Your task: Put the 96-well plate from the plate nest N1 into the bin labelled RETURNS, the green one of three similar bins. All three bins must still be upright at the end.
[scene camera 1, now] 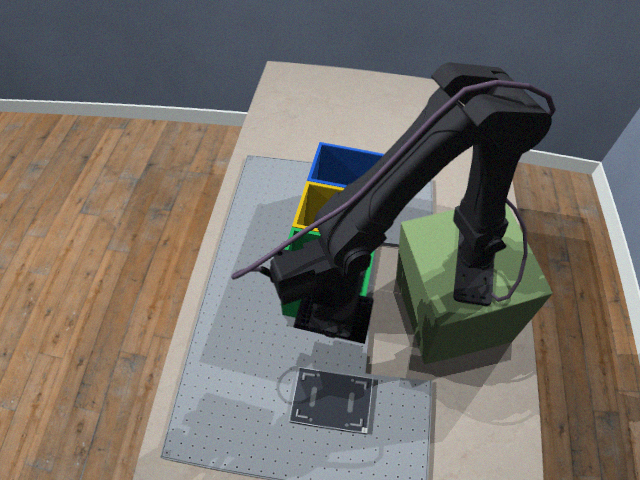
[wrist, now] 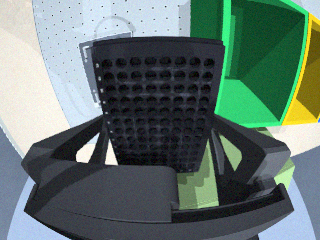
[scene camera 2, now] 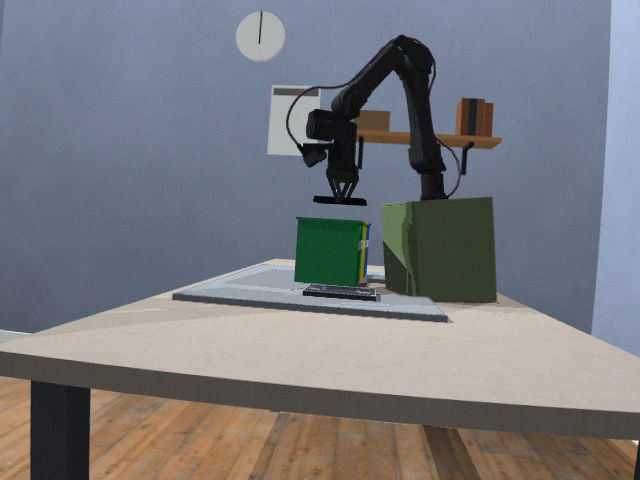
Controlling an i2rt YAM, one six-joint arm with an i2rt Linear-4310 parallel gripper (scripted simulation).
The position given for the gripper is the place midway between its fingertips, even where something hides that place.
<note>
In view: the gripper [scene camera 1: 335, 314], a green bin [scene camera 2: 328, 251], a black 96-well plate [wrist: 180, 143], a yellow bin [scene camera 1: 315, 195], a blue bin [scene camera 1: 333, 163] and a grey plate nest [scene camera 1: 330, 410].
The green bin is seen too in the wrist view [wrist: 265, 54]. The gripper also shows in the wrist view [wrist: 158, 118] and in scene camera 2 [scene camera 2: 341, 203].
</note>
